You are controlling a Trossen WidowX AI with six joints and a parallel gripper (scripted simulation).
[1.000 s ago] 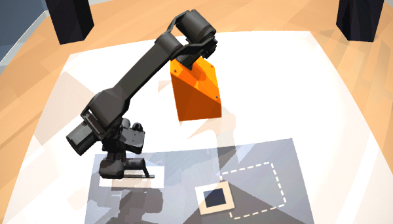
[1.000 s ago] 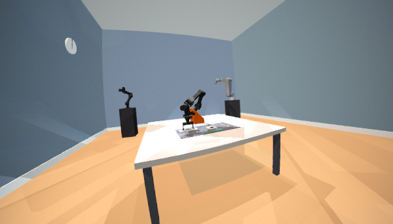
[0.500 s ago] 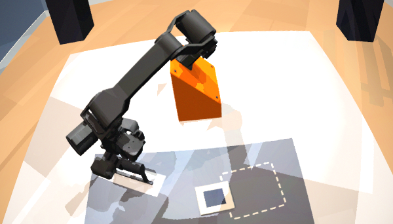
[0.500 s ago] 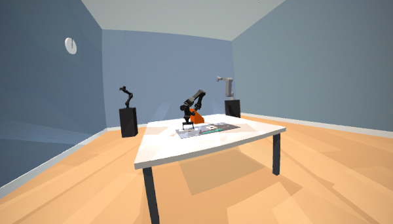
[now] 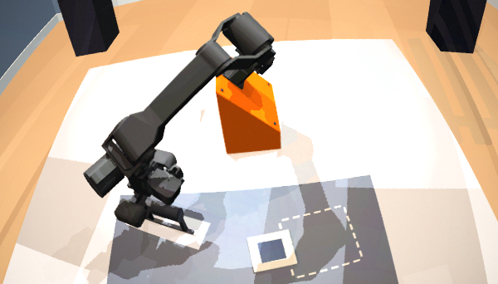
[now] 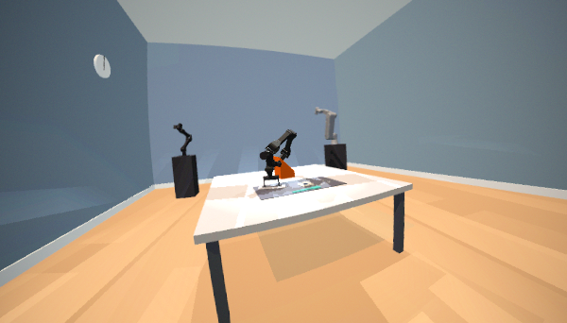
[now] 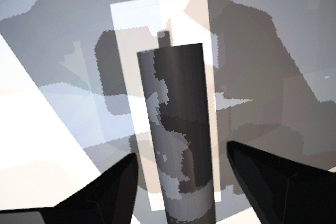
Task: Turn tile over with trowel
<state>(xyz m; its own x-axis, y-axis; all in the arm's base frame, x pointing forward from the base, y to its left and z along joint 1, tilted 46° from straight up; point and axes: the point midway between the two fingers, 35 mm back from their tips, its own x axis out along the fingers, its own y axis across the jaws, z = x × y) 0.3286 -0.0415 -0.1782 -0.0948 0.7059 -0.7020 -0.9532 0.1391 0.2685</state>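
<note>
My gripper tip is 30 mm above the trowel, 20 mm to the right of it and 10 mm short of it. From my gripper tip the other things lie so: white tile: 250 mm to the left, 70 mm ahead, 60 mm below; mat: 190 mm to the left, 80 mm below, 60 mm ahead.
</note>
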